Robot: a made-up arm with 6 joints. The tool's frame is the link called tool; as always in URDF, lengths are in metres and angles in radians. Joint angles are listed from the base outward. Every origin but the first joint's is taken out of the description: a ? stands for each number. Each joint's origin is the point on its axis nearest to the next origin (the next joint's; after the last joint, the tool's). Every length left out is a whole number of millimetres.
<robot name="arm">
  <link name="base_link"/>
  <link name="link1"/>
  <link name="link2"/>
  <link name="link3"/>
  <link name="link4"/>
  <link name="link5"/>
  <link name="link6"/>
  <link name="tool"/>
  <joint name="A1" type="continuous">
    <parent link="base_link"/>
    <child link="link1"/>
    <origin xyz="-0.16 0.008 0.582" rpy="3.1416 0 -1.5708"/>
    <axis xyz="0 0 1"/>
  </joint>
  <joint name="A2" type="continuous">
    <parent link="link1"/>
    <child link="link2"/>
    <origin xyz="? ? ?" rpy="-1.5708 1.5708 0"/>
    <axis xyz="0 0 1"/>
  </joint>
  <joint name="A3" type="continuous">
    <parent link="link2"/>
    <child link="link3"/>
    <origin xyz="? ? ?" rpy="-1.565 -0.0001 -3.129"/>
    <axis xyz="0 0 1"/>
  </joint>
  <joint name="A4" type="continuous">
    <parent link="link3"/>
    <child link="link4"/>
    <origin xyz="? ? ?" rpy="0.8 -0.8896 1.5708"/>
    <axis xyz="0 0 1"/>
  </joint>
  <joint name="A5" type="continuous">
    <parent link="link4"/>
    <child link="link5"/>
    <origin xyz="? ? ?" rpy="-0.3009 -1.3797 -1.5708"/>
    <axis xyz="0 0 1"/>
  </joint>
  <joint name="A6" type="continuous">
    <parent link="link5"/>
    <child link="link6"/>
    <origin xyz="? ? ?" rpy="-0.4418 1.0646 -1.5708"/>
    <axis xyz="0 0 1"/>
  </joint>
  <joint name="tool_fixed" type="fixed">
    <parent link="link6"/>
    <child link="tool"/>
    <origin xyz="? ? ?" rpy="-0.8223 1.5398 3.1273"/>
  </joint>
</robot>
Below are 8 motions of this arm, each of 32 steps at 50 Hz.
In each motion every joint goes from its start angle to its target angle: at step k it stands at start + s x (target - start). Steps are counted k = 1, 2, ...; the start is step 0. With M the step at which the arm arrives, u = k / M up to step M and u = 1 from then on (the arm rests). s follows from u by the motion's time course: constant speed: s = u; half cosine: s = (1 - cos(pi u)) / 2; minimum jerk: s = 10 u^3 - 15 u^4 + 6 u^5.
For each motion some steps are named. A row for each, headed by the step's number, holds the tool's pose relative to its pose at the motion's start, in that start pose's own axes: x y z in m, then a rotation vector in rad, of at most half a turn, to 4 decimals.
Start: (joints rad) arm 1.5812 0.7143 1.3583 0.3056 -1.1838 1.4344
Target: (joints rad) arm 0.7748 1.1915 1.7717 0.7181 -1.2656 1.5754
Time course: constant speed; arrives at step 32
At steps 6, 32:
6: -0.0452 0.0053 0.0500 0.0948 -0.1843 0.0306
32: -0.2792 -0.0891 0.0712 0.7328 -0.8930 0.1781

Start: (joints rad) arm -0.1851 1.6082 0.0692 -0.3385 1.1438 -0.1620
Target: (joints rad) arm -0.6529 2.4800 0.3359 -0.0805 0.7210 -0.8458
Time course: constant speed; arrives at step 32
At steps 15, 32:
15: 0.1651 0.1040 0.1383 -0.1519 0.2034 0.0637
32: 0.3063 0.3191 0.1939 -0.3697 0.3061 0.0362

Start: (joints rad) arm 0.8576 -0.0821 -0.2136 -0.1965 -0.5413 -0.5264
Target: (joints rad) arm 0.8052 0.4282 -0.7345 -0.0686 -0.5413 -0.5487
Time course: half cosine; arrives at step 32
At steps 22, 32:
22: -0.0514 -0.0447 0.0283 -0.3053 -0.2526 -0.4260
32: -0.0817 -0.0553 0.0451 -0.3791 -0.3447 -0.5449

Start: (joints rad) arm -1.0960 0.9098 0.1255 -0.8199 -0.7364 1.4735
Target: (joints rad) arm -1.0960 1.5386 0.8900 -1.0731 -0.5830 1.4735
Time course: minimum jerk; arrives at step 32
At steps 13, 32:
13: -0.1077 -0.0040 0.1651 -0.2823 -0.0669 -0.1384
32: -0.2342 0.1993 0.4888 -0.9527 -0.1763 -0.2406

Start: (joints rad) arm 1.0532 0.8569 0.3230 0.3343 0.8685 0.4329
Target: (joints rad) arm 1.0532 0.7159 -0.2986 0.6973 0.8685 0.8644
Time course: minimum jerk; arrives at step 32
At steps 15, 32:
15: -0.0473 0.0708 -0.0413 -0.1921 0.2189 0.0972
32: -0.1179 0.1667 -0.0629 -0.4173 0.4189 0.3291

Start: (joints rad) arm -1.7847 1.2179 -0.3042 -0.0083 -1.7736 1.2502
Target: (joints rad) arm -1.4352 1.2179 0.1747 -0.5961 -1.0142 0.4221
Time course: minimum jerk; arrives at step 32
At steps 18, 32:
18: -0.0425 0.0319 0.0641 0.1519 -0.3064 0.2126
32: -0.0813 0.0537 0.0858 0.2655 -0.4523 0.4542

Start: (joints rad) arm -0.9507 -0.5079 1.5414 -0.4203 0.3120 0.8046
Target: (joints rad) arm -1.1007 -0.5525 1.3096 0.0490 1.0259 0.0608
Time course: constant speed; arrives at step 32
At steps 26, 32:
26: -0.1051 0.0870 -0.0581 0.2116 -0.2585 0.0257
32: -0.1269 0.1142 -0.0727 0.2514 -0.2921 0.0802

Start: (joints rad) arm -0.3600 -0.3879 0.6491 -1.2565 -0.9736 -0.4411
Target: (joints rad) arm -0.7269 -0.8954 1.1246 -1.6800 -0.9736 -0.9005
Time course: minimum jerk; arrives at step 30
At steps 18, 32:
18: 0.0300 0.0267 -0.0410 0.1211 0.4471 0.2881
32: 0.0320 0.0122 -0.0527 0.1892 0.6439 0.3765

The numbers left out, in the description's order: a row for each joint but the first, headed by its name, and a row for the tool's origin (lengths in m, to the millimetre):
A2: -0.023 0.028 0
A3: 0.055 -0.26 0
A4: 0.083 0.305 0
A5: 0.089 0.065 0
A6: -0.134 0.029 0
tool: -0.015 0.001 0

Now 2 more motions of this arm.
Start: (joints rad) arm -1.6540 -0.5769 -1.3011 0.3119 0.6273 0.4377
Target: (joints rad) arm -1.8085 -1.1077 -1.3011 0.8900 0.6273 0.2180
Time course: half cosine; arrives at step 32
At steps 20, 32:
20: 0.0563 0.1343 0.0184 0.0196 -0.1617 0.0980
32: 0.0633 0.1976 0.0322 0.0464 -0.2352 0.1311

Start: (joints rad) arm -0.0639 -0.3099 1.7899 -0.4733 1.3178 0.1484
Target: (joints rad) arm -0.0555 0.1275 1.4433 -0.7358 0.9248 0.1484
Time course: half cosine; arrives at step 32
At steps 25, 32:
25: 0.0790 0.0169 -0.2534 0.8226 0.2749 -0.0647
32: 0.0889 0.0312 -0.2860 0.9212 0.3299 -0.0586

